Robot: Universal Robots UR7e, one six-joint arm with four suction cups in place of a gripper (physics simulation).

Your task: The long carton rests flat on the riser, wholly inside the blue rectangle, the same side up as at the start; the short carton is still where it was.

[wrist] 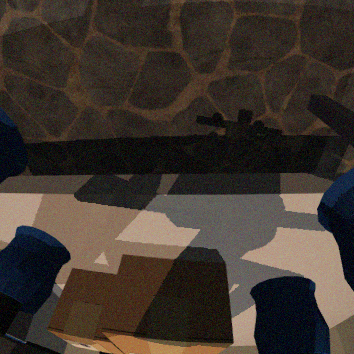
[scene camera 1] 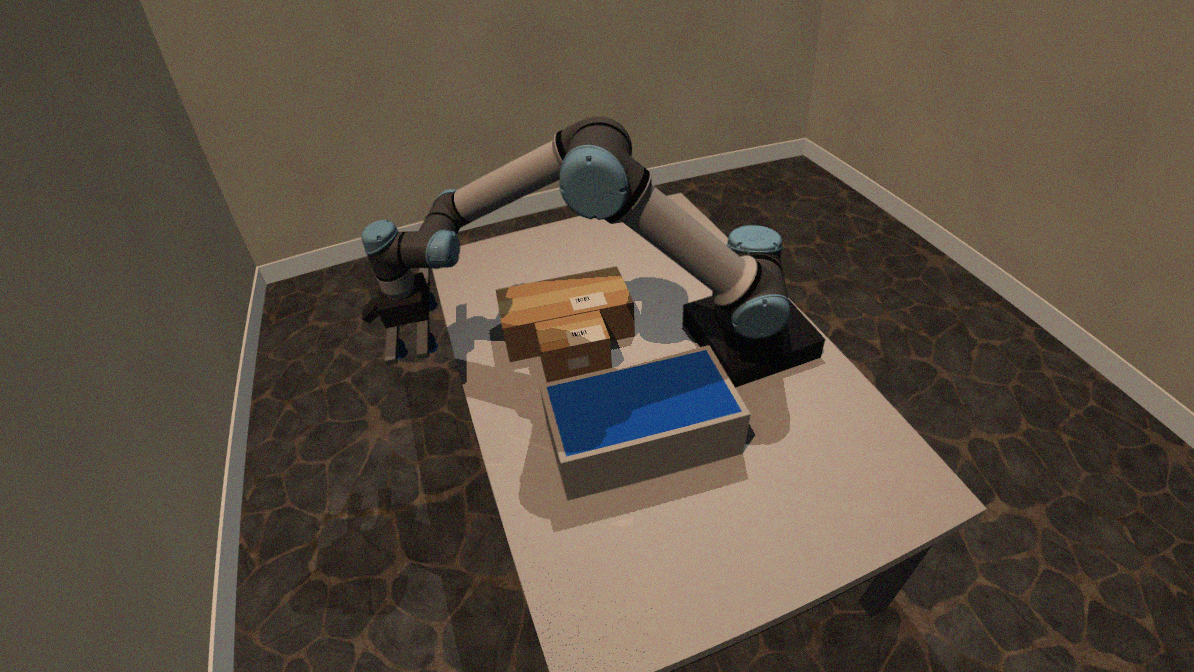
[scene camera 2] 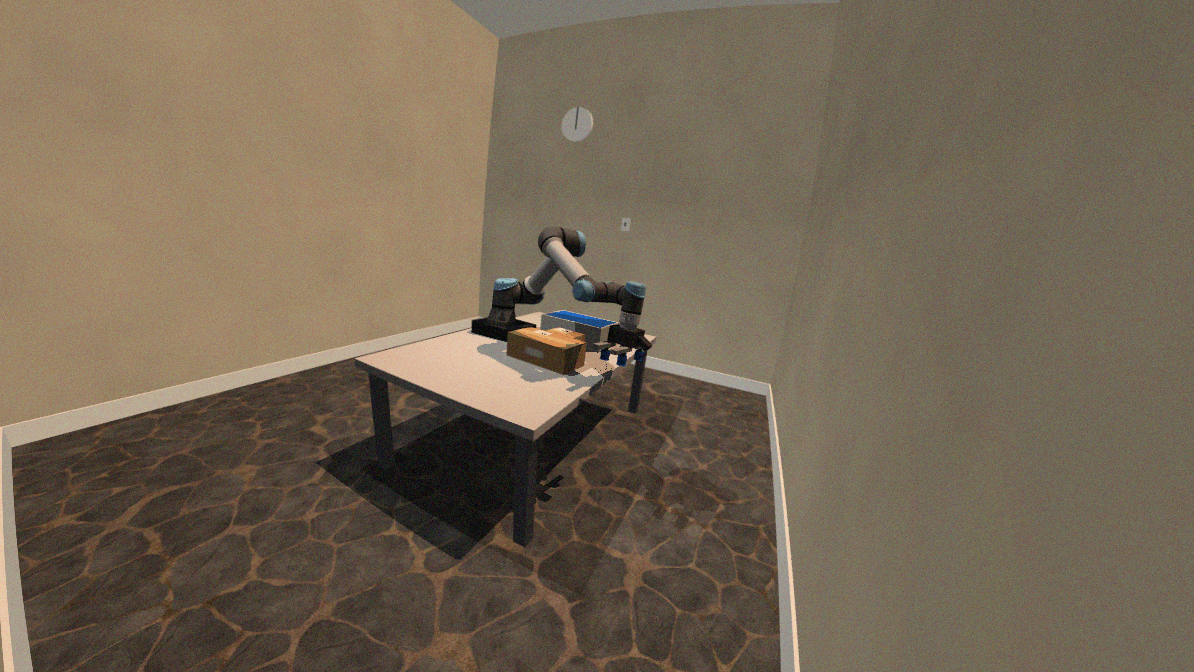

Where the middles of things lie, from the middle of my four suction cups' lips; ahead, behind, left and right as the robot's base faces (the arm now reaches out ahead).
Labels:
Right now my suction cup is 350 mm past the long carton [scene camera 1: 520,307], 20 mm to the left of it and 60 mm above it. Also, from my suction cup: riser [scene camera 1: 611,428] 450 mm behind, 360 mm to the left, 50 mm below; short carton [scene camera 1: 579,344] 350 mm behind, 110 mm to the left, 60 mm below.

